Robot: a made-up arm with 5 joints.
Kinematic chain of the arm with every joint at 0, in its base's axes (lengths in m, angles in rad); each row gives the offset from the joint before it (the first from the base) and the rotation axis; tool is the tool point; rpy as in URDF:
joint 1: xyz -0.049 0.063 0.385 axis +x
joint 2: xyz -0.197 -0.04 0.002 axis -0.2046 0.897 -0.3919
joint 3: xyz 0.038 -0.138 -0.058 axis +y
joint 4: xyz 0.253 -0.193 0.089 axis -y
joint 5: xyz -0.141 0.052 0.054 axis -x
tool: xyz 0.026 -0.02 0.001 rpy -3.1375 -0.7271 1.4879
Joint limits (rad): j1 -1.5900..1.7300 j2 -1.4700..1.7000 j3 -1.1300..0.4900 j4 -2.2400..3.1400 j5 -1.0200..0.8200
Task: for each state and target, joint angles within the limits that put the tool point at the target. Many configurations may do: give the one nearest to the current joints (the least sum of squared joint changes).
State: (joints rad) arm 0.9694 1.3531 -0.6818 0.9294 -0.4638
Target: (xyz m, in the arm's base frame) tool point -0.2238 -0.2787 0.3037
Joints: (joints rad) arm 0.6136 1.3826 -1.0850 0.6802 -0.3835
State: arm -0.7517 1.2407 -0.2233 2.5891 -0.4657
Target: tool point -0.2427 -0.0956 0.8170
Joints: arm -1.3886 1.4803 -0.4614 2.1068 -0.4304
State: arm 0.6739 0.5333 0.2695 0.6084 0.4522
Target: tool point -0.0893 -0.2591 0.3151
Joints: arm 0.3245 -0.0808 -0.0949 0.6458 0.8200
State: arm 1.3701 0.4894 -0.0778 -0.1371 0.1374
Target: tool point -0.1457 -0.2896 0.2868
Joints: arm 0.6216 0.4039 -0.4346 -0.0105 0.1775
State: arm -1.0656 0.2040 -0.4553 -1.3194 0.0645
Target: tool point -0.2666 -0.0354 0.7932
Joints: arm -0.7038 -0.0032 -0.9997 -0.8948 0.0085
